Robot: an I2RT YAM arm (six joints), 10 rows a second.
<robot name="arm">
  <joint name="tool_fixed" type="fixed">
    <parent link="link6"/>
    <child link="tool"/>
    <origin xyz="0 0 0" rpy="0 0 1.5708"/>
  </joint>
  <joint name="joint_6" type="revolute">
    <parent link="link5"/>
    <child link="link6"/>
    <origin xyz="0.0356 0 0.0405" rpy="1.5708 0 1.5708"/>
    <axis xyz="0 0 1"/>
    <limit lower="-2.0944" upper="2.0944"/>
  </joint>
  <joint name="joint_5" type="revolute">
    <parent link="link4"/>
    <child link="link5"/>
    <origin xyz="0.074 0.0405 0.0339" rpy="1.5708 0 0"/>
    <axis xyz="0 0 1"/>
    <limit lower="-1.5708" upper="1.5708"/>
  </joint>
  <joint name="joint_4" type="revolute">
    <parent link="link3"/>
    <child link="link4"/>
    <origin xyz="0.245 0.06 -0.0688" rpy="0 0 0"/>
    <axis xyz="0 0 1"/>
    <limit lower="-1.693" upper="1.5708"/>
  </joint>
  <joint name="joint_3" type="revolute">
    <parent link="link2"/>
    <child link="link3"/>
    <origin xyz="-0.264 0 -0.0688" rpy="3.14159 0 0"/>
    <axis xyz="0 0 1"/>
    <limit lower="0" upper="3.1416"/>
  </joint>
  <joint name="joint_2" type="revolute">
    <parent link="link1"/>
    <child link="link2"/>
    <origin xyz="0.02 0.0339 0.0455" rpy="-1.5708 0 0"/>
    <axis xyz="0 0 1"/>
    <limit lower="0" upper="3.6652"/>
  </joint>
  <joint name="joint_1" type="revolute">
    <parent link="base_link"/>
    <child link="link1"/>
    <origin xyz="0 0 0.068" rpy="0 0 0"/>
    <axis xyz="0 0 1"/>
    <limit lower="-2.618" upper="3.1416"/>
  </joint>
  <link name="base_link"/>
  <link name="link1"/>
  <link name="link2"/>
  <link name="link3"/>
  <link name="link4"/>
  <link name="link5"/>
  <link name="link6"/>
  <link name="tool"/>
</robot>
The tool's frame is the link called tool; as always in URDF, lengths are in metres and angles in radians.
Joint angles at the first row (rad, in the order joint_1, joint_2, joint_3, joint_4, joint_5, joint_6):
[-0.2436 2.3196 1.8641 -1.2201 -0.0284 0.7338]
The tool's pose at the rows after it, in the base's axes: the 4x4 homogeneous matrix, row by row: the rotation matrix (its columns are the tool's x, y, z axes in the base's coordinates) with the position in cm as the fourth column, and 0 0 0 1 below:
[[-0.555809, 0.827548, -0.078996, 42.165], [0.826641, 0.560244, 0.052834, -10.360], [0.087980, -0.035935, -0.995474, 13.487], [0, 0, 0, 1]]
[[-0.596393, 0.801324, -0.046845, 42.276], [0.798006, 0.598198, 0.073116, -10.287], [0.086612, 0.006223, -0.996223, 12.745], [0, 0, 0, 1]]
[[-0.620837, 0.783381, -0.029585, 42.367], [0.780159, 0.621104, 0.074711, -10.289], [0.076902, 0.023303, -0.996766, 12.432], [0, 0, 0, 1]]
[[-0.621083, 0.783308, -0.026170, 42.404], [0.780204, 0.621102, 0.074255, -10.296], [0.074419, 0.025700, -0.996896, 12.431], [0, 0, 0, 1]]
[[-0.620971, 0.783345, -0.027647, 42.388], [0.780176, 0.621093, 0.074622, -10.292], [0.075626, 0.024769, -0.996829, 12.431], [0, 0, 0, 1]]
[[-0.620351, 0.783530, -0.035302, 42.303], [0.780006, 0.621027, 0.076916, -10.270], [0.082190, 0.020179, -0.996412, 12.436], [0, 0, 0, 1]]
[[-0.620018, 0.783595, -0.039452, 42.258], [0.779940, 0.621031, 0.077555, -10.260], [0.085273, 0.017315, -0.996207, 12.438], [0, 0, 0, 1]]
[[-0.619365, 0.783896, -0.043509, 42.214], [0.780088, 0.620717, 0.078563, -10.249], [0.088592, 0.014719, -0.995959, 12.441], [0, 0, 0, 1]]
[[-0.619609, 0.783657, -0.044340, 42.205], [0.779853, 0.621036, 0.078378, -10.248], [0.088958, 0.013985, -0.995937, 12.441], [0, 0, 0, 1]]
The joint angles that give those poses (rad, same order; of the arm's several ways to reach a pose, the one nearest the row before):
[-0.2436 2.3196 1.8275 -1.1683 -0.0322 0.7322]
[-0.2436 2.3196 1.7977 -1.1122 -0.0597 0.6838]
[-0.2436 2.3196 1.7851 -1.0832 -0.0654 0.6544]
[-0.2436 2.3195 1.7851 -1.0798 -0.0658 0.6544]
[-0.2436 2.3196 1.7851 -1.0813 -0.0658 0.6544]
[-0.2436 2.3196 1.7851 -1.0893 -0.0662 0.6544]
[-0.2436 2.3195 1.7851 -1.0935 -0.0658 0.6544]
[-0.2436 2.3196 1.7851 -1.0977 -0.0658 0.6548]
[-0.2436 2.3195 1.7851 -1.0984 -0.0654 0.6544]

